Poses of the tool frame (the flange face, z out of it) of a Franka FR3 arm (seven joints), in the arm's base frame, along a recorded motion.
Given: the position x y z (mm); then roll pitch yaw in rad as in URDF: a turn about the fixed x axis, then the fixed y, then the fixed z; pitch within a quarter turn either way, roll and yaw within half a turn.
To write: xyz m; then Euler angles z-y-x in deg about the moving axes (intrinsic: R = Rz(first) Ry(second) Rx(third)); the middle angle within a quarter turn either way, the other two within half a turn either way. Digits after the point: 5 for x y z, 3 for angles.
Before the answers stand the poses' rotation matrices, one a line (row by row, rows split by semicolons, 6 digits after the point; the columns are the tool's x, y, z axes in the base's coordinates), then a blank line. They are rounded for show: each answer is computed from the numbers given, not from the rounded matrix.
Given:
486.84 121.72 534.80 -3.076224 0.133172 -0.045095
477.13 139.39 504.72 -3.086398 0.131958 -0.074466
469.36 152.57 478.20 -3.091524 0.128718 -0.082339
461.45 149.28 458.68 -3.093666 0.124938 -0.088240
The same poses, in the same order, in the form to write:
0.990138 -0.053648 -0.129416; -0.044681 -0.996459 0.071229; -0.132779 -0.064744 -0.989029
0.988559 -0.081522 -0.126907; -0.073750 -0.995170 0.064788; -0.131575 -0.054687 -0.989797
0.988367 -0.088545 -0.123651; -0.081566 -0.994835 0.060422; -0.128363 -0.049634 -0.990484
0.988345 -0.093971 -0.119764; -0.087439 -0.994439 0.058691; -0.124613 -0.047535 -0.991066

0.48684 0.12172 0.53480 -2.584 7.630 -176.255
0.47713 0.13939 0.50472 -4.267 7.561 -176.838
0.46936 0.15257 0.47820 -4.718 7.375 -177.131
0.46145 0.14928 0.45868 -5.056 7.158 -177.254

